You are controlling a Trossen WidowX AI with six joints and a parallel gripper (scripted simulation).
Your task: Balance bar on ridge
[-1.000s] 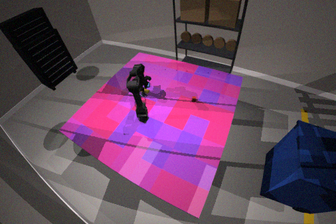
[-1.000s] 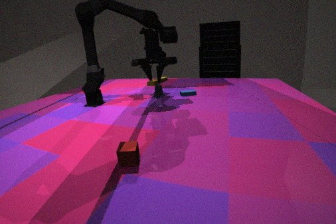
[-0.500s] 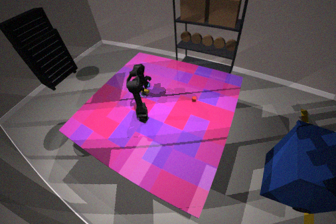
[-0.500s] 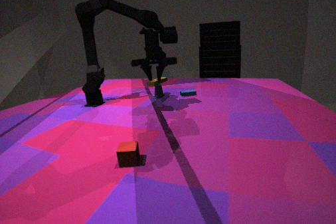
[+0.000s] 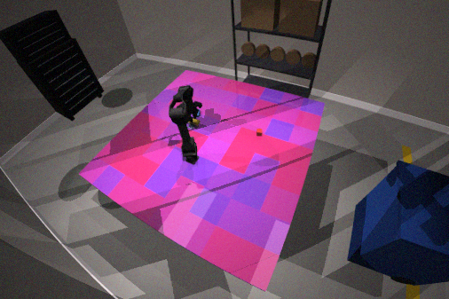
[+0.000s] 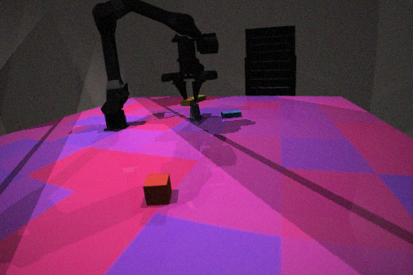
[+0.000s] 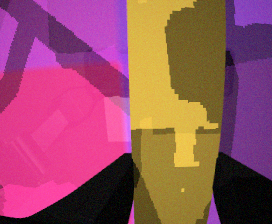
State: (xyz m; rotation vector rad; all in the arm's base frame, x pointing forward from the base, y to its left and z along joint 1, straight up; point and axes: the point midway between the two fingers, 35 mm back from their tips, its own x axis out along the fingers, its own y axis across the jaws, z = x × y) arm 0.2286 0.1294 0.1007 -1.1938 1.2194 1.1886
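My gripper tip is 30 mm to the right of the yellow bar. The rest, counted from my gripper tip: red-orange cube 420 mm to the right, 120 mm ahead, 50 mm below; then small blue block 130 mm ahead, 60 mm to the left, 60 mm below.
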